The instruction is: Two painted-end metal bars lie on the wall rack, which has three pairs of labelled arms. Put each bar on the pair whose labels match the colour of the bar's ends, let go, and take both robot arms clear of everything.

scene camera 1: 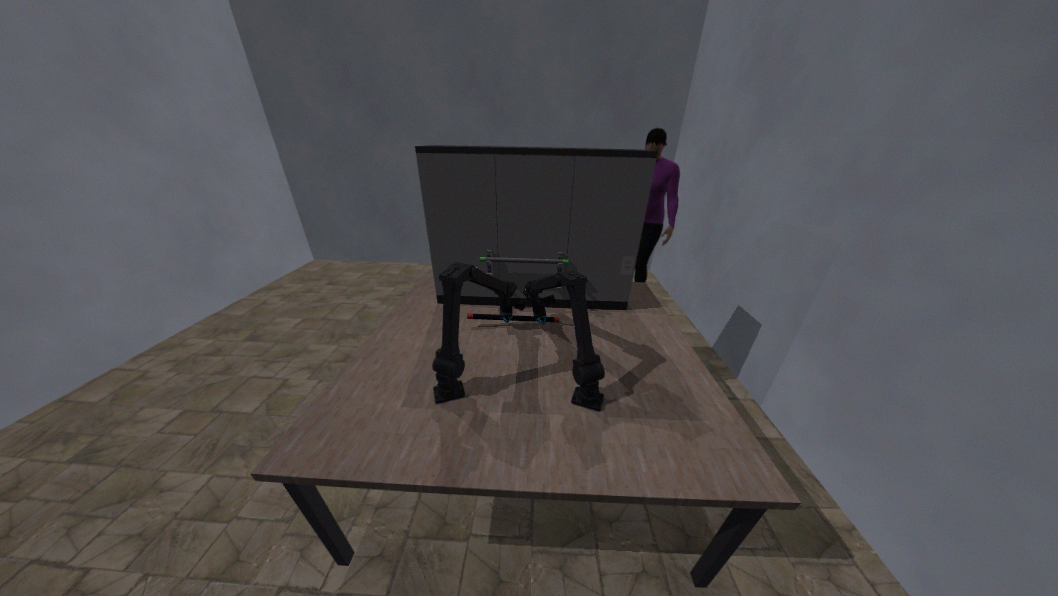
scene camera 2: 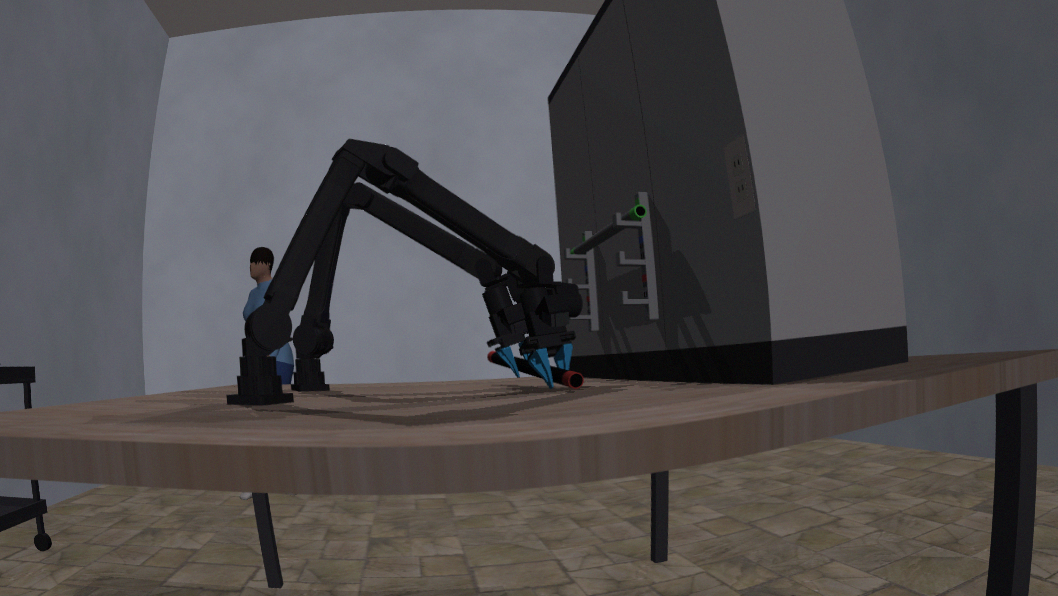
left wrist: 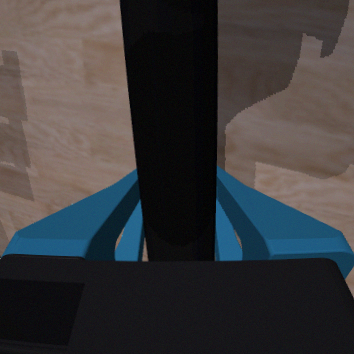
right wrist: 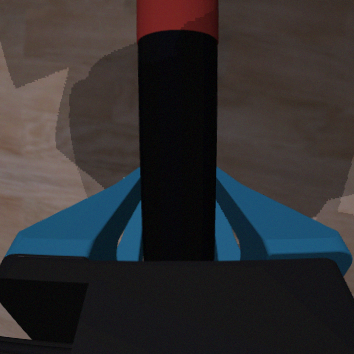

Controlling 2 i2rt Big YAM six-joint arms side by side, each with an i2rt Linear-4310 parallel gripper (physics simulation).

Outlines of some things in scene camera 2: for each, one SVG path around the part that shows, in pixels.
The left gripper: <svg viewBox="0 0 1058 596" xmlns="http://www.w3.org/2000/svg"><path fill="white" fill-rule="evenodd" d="M527 329L519 334L508 333L487 342L488 347L496 344L501 345L495 348L495 351L512 369L517 378L520 375L510 346L518 343L519 347L521 347L525 339L529 337L524 335L528 334Z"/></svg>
The right gripper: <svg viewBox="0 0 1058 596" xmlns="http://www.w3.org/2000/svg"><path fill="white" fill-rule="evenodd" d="M574 331L528 337L519 348L521 356L530 353L528 356L529 365L544 379L550 389L554 386L549 358L554 357L557 368L569 370L573 349L570 340L576 338Z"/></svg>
A red-ended bar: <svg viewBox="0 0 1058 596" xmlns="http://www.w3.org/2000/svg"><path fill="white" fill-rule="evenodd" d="M550 366L554 383L573 389L578 389L583 385L584 378L581 373ZM514 357L519 372L543 379L529 365L528 360ZM489 352L487 356L489 362L511 369L497 355L496 351Z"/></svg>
A green-ended bar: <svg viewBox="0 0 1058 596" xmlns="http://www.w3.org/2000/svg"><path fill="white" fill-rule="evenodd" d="M625 228L613 228L612 222L572 249L570 254L583 255ZM647 210L645 206L639 204L622 215L621 220L638 221L646 216Z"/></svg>
